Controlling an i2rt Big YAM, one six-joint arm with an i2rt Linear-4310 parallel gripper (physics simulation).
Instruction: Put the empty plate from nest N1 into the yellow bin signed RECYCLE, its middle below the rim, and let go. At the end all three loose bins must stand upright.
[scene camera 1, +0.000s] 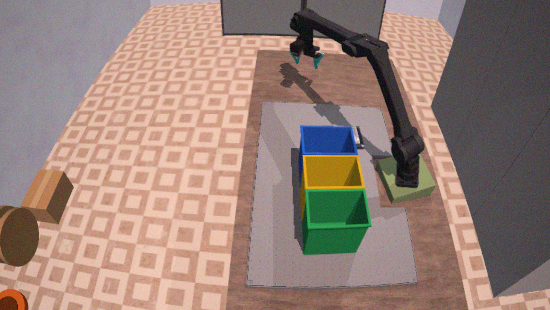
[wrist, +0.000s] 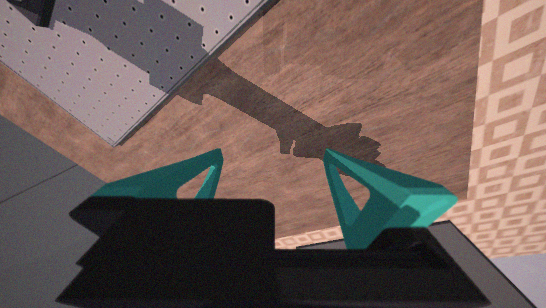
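Seen in the pictures: gripper, fingertip midpoint: (scene camera 1: 306, 66) (wrist: 273, 154); arm's base, origin of the base link: (scene camera 1: 407, 174).
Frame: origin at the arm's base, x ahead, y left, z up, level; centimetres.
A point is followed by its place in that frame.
Note:
The yellow bin (scene camera 1: 331, 171) {x 29.5, y 11.9, z 7.2 cm} stands upright between the blue bin (scene camera 1: 327, 139) {x 32.9, y -0.9, z 8.6 cm} and the green bin (scene camera 1: 334, 240) {x 24.5, y 36.5, z 5.8 cm}, close together in one row, also upright; no RECYCLE sign is readable. A small black-edged object with a pale top (scene camera 1: 357, 136) {x 21.2, y -15.8, z -1.0 cm} lies beside the blue bin's right side, partly hidden; I cannot tell whether it is nest N1 or a plate. No plate is clearly visible in either view. My gripper (scene camera 1: 307, 64) {x 48.0, y -45.4, z 8.4 cm} (wrist: 273, 154) {x 48.0, y -45.4, z 8.4 cm} is open and empty, fingers pointing down, high above the wooden table beyond the far edge of the mat, well away from the bins.
The bins stand on a grey perforated mat (scene camera 1: 265, 250) {x 44.4, y 39.9, z -3.6 cm} (wrist: 100, 95) {x 19.3, y -32.7, z -3.7 cm} on the brown wooden table (scene camera 1: 267, 75) {x 68.0, y -51.7, z -5.0 cm} (wrist: 400, 75) {x 65.4, y -45.9, z -5.0 cm}. The arm's green base block (scene camera 1: 425, 187) {x -7.3, y 5.4, z 0.8 cm} is right of the bins. A black object (wrist: 45, 12) {x 23.4, y -23.2, z -2.9 cm} shows at the wrist view's upper left. A dark cabinet (scene camera 1: 500, 125) stands at the right.

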